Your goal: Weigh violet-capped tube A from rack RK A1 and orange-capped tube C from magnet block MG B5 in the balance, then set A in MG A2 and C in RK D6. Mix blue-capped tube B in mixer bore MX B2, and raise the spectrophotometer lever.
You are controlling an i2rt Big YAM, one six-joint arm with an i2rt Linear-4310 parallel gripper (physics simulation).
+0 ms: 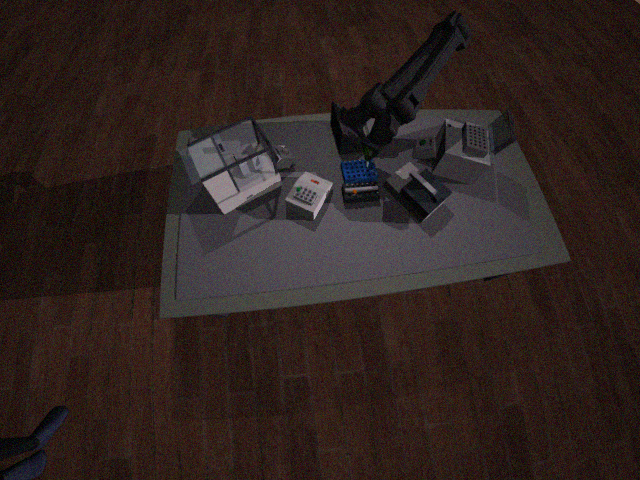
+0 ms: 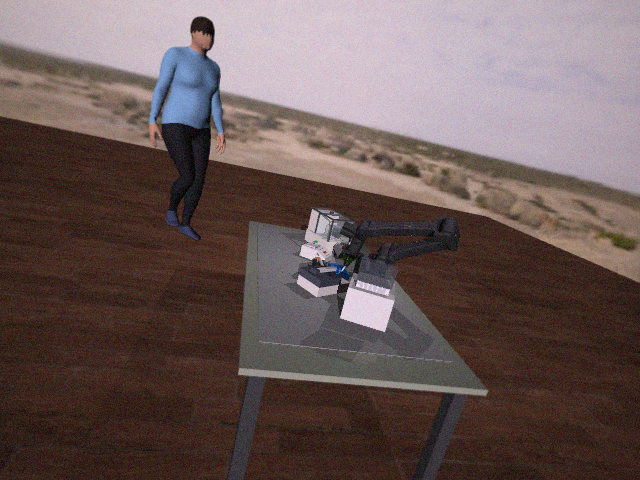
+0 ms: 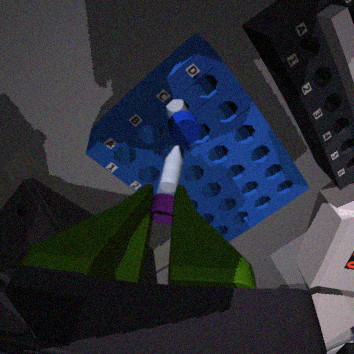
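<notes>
My gripper is shut on violet-capped tube A, whose pale tip points away from the fingers. It is low over the near part of the blue rack RK; I cannot tell whether the tip touches the rack. Blue-capped tube B stands in the rack by labels C and D, near the held tube. Orange-capped tube C is in the black magnet block MG, beside the rack. The balance has a glass enclosure.
A white unit with keypad-like holes and a green cap stands beside the rack. A dark-topped box with a pale bar is on the other side. A white box with wells stands farther right.
</notes>
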